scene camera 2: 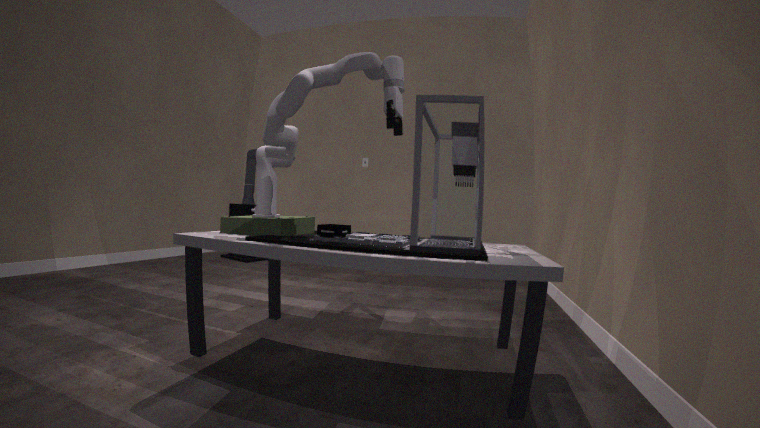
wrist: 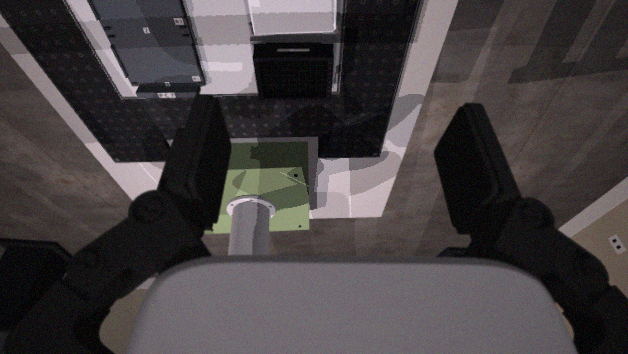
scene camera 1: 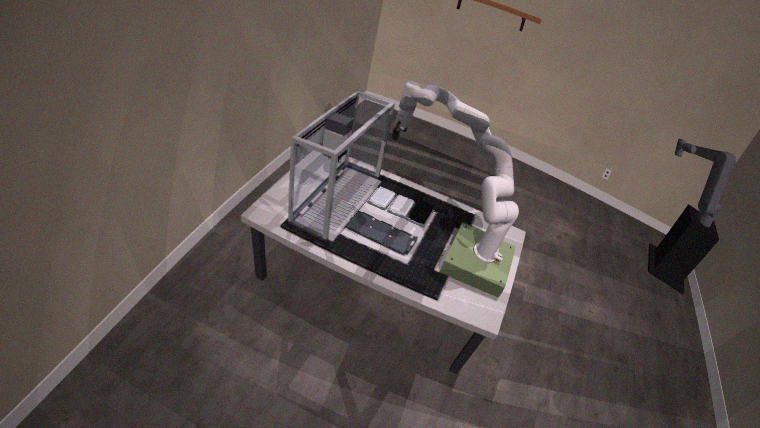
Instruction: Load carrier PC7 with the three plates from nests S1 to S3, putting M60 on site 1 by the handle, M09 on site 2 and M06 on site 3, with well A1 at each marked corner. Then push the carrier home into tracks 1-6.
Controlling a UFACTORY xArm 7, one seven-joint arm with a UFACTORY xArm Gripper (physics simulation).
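Frame: origin at the arm's base, x down, y ahead, z right, level; centimetres.
Seen in the pictures: gripper, fingertip midpoint: (scene camera 2: pixel 394 131) (wrist: pixel 337 123) (scene camera 1: pixel 398 134); arm's base, link origin: (scene camera 2: pixel 266 216) (wrist: pixel 251 207) (scene camera 1: pixel 485 253).
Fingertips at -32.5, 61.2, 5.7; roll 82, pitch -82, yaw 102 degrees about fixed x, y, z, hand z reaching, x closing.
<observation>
Offsets run from my fingertips to a thing's top centre, as dx, dy, dz. "*": to the spot under its first point. Level surfaces: height alone.
The blue-grey carrier PC7 {+35.7, -13.9, -23.9} (scene camera 1: pixel 393 240) (wrist: pixel 155 57) lies on a white tray, outside the deck's tracks {* +38.6, +13.9, -17.2} (scene camera 1: pixel 343 199). Its visible sites are bare, and small A1 labels show at site corners in the wrist view. Beside it, three plates stand in a row: a black plate {+33.3, -21.5, +0.6} (scene camera 1: pixel 420 213) (scene camera 2: pixel 333 230) (wrist: pixel 293 77) nearest the arm's base, a white plate {+36.1, -11.0, -1.0} (scene camera 1: pixel 402 205) (wrist: pixel 295 17) in the middle, and another white plate {+36.0, -0.1, -2.9} (scene camera 1: pixel 381 197) nearest the deck. Plate names are not readable. My gripper (scene camera 1: pixel 396 130) (scene camera 2: pixel 394 124) (wrist: pixel 337 123) is open and empty, high above the table, outside the enclosure.
A tall framed enclosure (scene camera 1: pixel 330 202) (scene camera 2: pixel 417 175) stands over the tracks, with a pipetting head (scene camera 1: pixel 340 123) (scene camera 2: pixel 464 148) hanging inside. A green block (scene camera 1: pixel 478 279) (scene camera 2: pixel 265 224) (wrist: pixel 270 190) carries my arm's base. A black perforated mat {dx +38.7} (scene camera 1: pixel 430 265) (wrist: pixel 280 120) lies under the tray. Another arm (scene camera 1: pixel 715 183) stands away from the table.
</observation>
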